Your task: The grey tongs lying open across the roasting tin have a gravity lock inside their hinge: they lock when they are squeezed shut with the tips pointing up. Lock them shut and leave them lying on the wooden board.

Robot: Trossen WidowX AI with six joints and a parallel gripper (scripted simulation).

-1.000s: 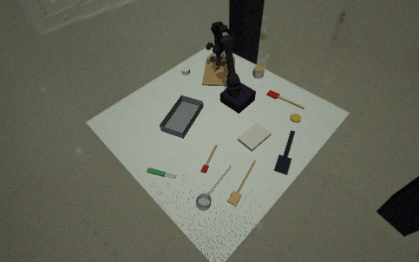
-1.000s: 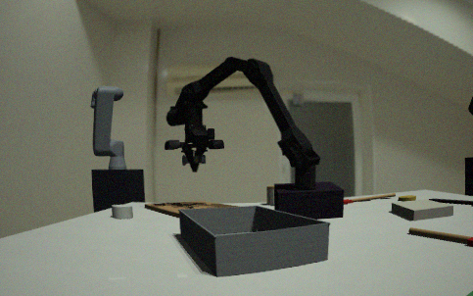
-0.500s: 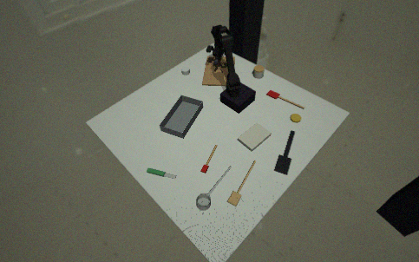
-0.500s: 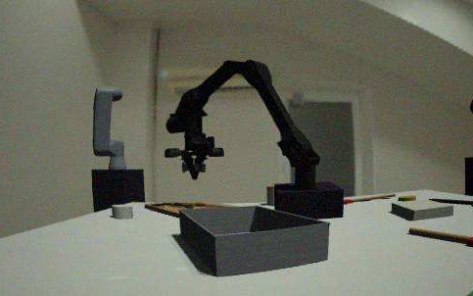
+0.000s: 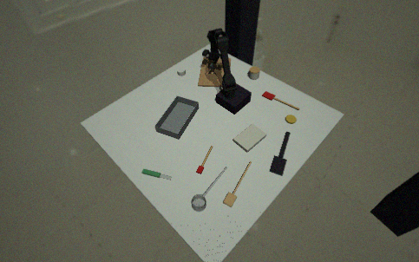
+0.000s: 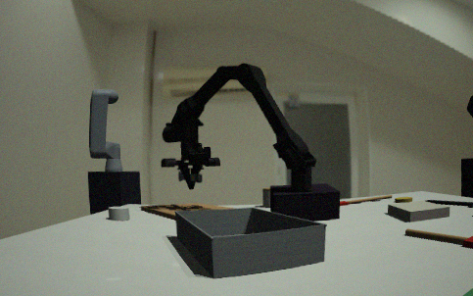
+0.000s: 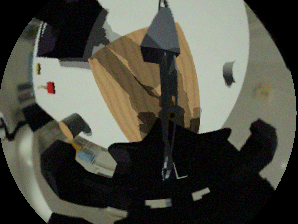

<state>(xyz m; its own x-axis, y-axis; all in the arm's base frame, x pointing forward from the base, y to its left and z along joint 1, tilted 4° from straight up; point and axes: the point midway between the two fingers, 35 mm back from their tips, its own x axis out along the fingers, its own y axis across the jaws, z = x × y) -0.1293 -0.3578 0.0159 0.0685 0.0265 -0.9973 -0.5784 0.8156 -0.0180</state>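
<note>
Now: the wooden board 70 mm below my gripper tip. Round my gripper tip: pale block 220 mm ahead, 680 mm to the left, 70 mm below; then red-headed spatula 170 mm behind, 540 mm to the left, 70 mm below; then roasting tin 510 mm ahead, 270 mm to the left, 50 mm below.
</note>
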